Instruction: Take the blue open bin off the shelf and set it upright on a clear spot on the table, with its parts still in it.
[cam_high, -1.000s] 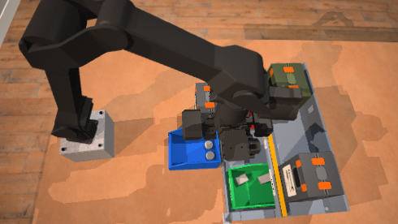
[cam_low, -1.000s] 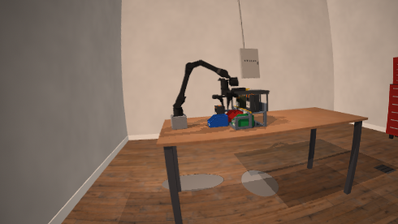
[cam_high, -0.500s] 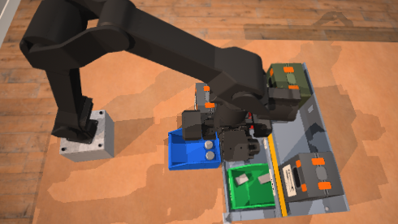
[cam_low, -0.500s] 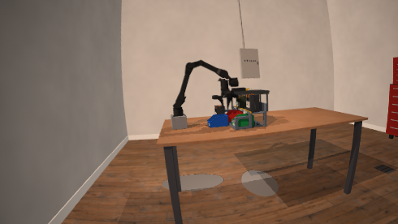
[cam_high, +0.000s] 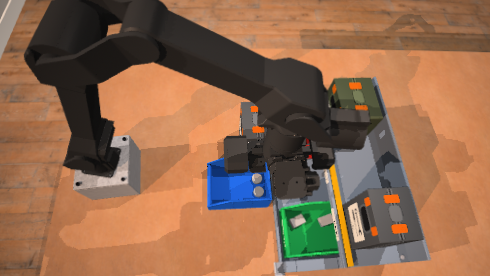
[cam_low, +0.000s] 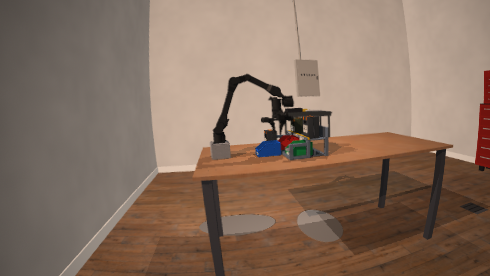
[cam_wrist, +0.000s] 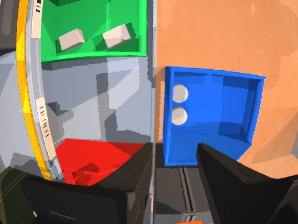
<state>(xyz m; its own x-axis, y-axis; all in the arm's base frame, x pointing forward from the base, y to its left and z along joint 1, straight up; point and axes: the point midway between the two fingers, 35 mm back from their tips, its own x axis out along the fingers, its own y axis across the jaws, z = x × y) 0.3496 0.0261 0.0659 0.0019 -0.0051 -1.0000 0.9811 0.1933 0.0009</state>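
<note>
Now: hand 120 mm above the blue open bin, 60 mm past it and 10 mm to the left of it. Round my hand: red bin 130 mm to the left, 110 mm below, 70 mm ahead; green bin 110 mm below, 110 mm ahead, 90 mm to the right; yellow rail 120 mm ahead, 50 mm below, 20 mm to the left.
</note>
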